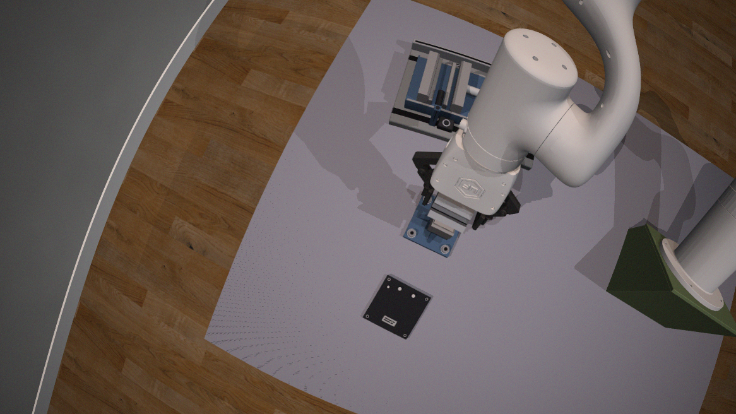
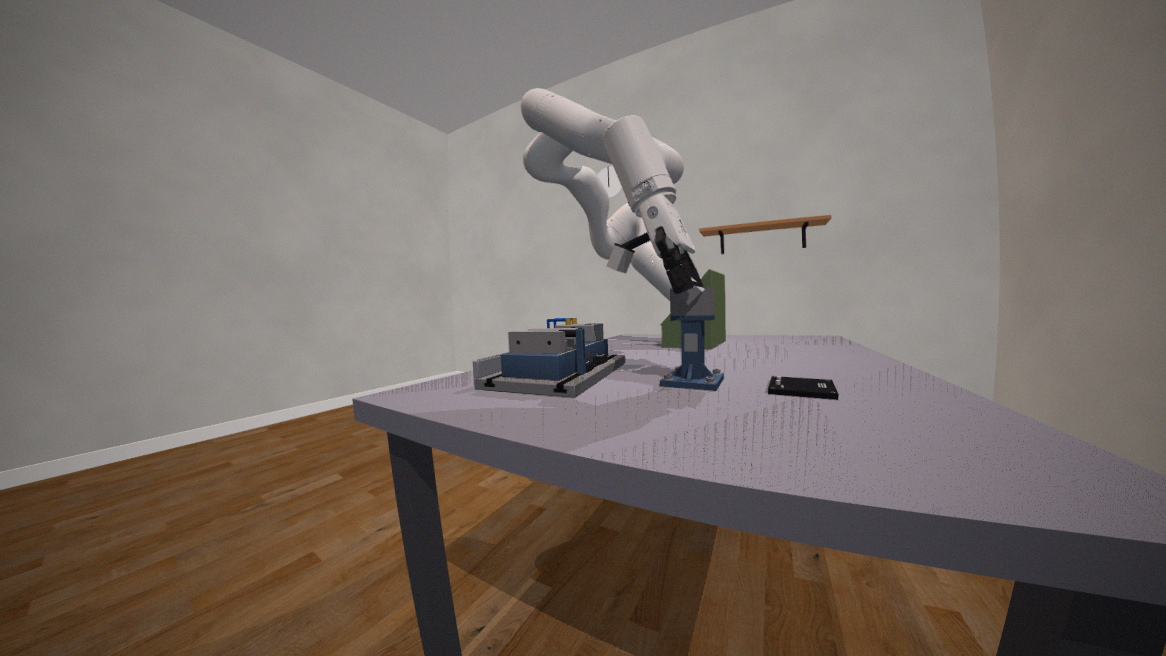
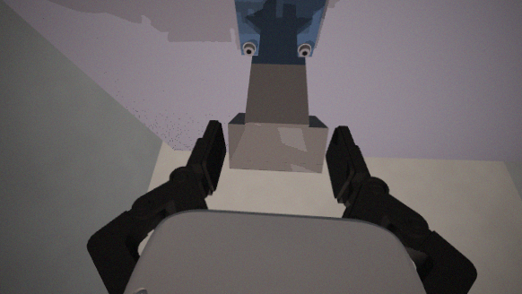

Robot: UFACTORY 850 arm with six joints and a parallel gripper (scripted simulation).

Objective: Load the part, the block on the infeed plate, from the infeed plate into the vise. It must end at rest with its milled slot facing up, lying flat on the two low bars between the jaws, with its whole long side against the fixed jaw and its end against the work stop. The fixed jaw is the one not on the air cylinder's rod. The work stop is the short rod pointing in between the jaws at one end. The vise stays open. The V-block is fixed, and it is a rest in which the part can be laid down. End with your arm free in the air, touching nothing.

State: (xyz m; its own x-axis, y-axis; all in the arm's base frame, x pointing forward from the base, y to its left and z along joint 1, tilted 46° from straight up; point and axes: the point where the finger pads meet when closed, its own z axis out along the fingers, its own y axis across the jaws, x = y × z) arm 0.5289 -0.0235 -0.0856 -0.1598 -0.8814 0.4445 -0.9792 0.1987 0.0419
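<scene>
My hand is 10 mm to the right of the part and 10 mm above it. Round my hand: moving jaw: 240 mm to the right, 90 mm below, 40 mm ahead; then work stop: 200 mm to the right, 80 mm below, 70 mm ahead; then black infeed plate: 170 mm to the left, 160 mm below, 20 mm ahead.
</scene>
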